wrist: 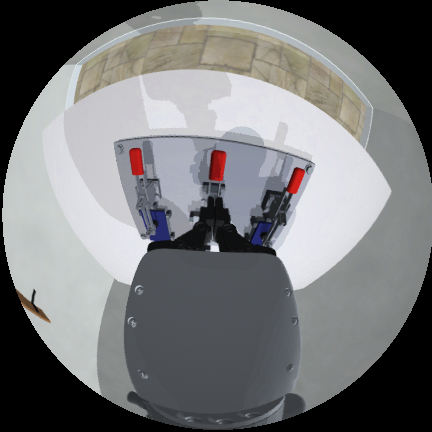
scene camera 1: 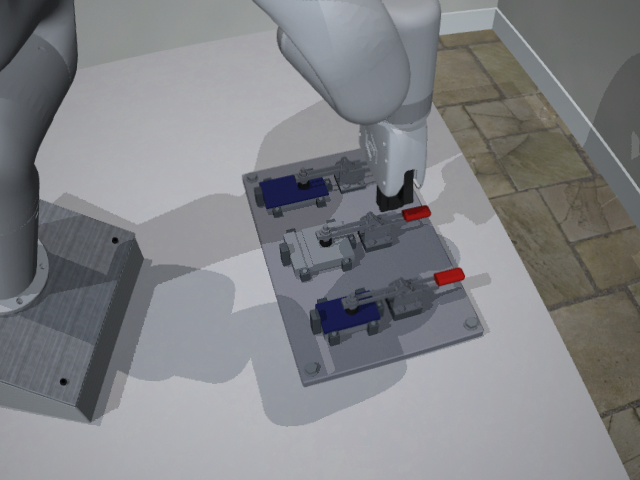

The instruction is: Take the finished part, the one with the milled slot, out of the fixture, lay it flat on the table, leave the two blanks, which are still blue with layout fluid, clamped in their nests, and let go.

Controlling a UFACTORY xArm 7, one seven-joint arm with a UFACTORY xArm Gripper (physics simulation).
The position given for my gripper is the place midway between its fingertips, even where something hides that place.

In view: my gripper (wrist: 213,206), a blue blank (scene camera 1: 283,192), a finished part (scene camera 1: 305,251), a blue blank (scene camera 1: 333,317) and a fixture plate (scene camera 1: 416,251).
The fixture plate is seen too in the wrist view (wrist: 181,163).
